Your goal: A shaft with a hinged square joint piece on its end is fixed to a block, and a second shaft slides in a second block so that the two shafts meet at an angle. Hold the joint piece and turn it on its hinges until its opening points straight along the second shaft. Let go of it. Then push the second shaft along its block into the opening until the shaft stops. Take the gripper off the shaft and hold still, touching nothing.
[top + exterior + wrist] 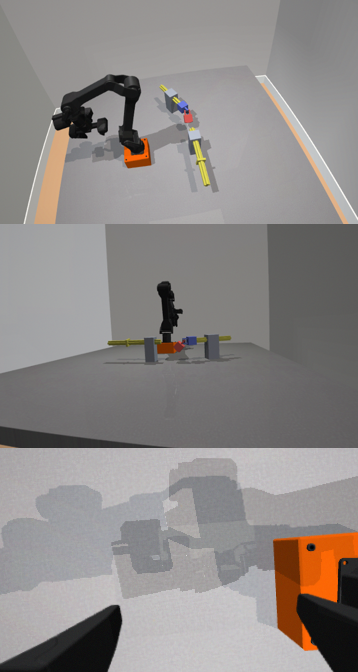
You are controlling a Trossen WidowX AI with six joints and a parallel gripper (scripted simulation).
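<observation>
Now: the red square joint piece 44 cm ahead of my gripper tip, 14 cm to the left of it and 9 cm below it.
</observation>
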